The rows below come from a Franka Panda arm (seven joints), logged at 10 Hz.
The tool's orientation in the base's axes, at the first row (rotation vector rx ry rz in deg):
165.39, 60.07, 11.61
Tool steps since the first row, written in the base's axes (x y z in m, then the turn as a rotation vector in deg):
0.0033, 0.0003, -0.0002, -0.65, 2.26, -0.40
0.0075, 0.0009, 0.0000, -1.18, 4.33, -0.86
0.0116, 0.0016, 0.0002, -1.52, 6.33, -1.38
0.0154, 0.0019, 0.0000, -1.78, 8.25, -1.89
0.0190, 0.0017, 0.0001, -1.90, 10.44, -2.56
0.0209, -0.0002, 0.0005, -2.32, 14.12, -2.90
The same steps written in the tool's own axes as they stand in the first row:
0.0027, 0.0018, 0.0007, 0.92, -2.19, 0.27
0.0063, 0.0041, 0.0011, 1.80, -4.16, 0.61
0.0099, 0.0062, 0.0015, 2.77, -5.96, 1.05
0.0129, 0.0083, 0.0022, 3.76, -7.65, 1.49
0.0155, 0.0108, 0.0026, 5.00, -9.47, 2.10
0.0158, 0.0135, 0.0025, 7.02, -12.59, 2.32

